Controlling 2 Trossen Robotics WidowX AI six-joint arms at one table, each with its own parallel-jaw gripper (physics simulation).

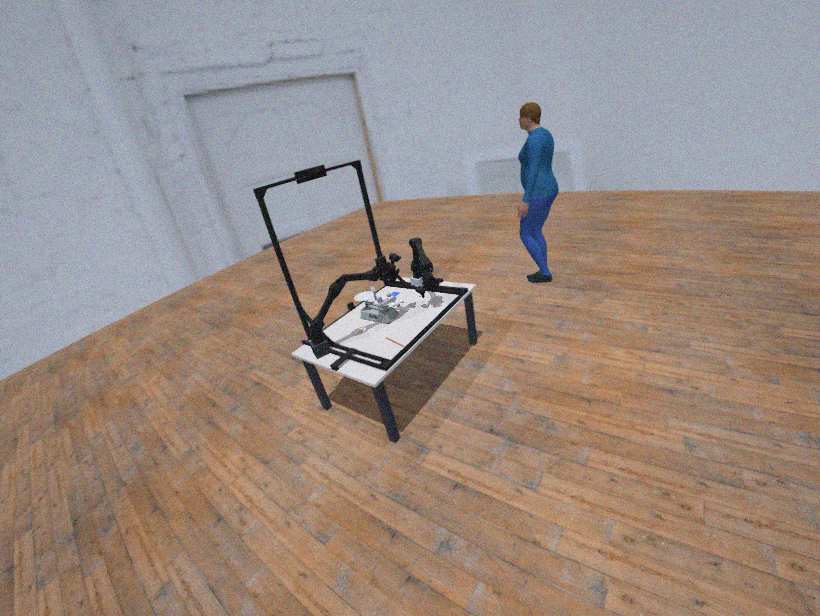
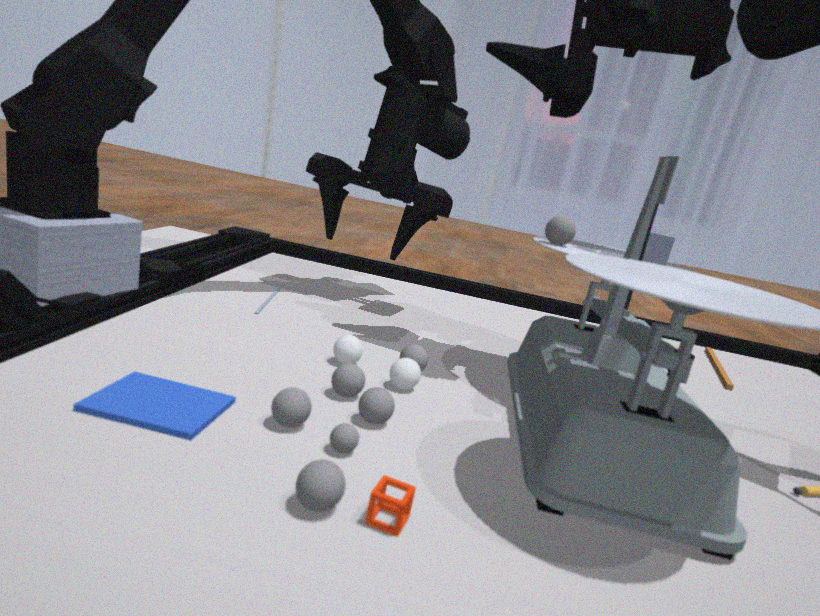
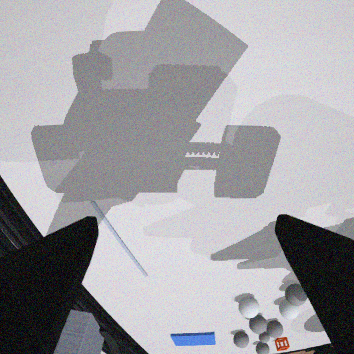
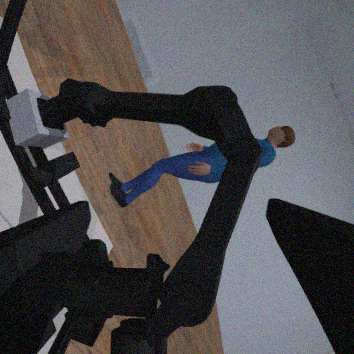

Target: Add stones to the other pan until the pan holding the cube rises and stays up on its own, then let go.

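Pixels of known places: left gripper, fingertip midpoint: (image 1: 428,295) (image 2: 360,249) (image 3: 188,224); right gripper, fingertip midpoint: (image 1: 400,263) (image 4: 179,208); left arm's base, origin of the base link: (image 1: 418,276) (image 2: 52,210) (image 4: 49,114); right arm's base, origin of the base link: (image 1: 318,341).
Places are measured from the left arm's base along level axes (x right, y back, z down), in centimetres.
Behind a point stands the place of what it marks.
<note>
A grey balance scale (image 1: 379,313) @[y -52.6, x -17.5, z 2.4 cm] (image 2: 623,424) @[y -50.4, x 1.4, z 2.2 cm] stands on the table with two white pans. The near pan (image 2: 696,288) @[y -52.1, x -0.4, z -6.8 cm] looks bare; one grey stone (image 2: 560,230) @[y -42.1, x -16.1, z -7.1 cm] sits on the far pan. A blue-grey block (image 2: 658,248) @[y -50.3, x -16.1, z -7.4 cm] shows partly behind the upright post; whether a pan bears it, I cannot tell. Several loose stones, such as a white one (image 2: 348,350) @[y -27.3, x -7.2, z 7.0 cm] (image 3: 249,306) @[y -26.4, x -9.6, z 6.8 cm] and a grey one (image 2: 320,485) @[y -35.9, x 12.8, z 6.6 cm], lie on the table. My left gripper (image 2: 362,247) @[y -16.9, x -28.7, z 2.0 cm] (image 3: 188,224) @[y -16.9, x -28.7, z 2.0 cm] is open and empty, above the table beyond the stones. My right gripper (image 2: 592,61) (image 4: 179,208) @[y -29.7, x -21.5, z -26.4 cm] is open and empty, high above the scale.
A blue flat square (image 2: 155,403) @[y -21.1, x 9.1, z 8.3 cm] (image 3: 194,338) @[y -21.1, x 7.4, z 8.3 cm] lies left of the stones. An orange open-frame cube (image 2: 391,505) @[y -39.7, x 11.4, z 7.0 cm] (image 3: 282,343) @[y -40.1, x 11.1, z 7.9 cm] lies by the nearest stone. A thin pale rod (image 2: 267,301) @[y -11.4, x -17.7, z 8.6 cm] (image 3: 120,240) @[y -10.7, x -19.3, z 8.6 cm] and an orange stick (image 2: 719,368) @[y -63.3, x -43.9, z 8.1 cm] also lie there. A person (image 1: 538,172) stands behind the table.
</note>
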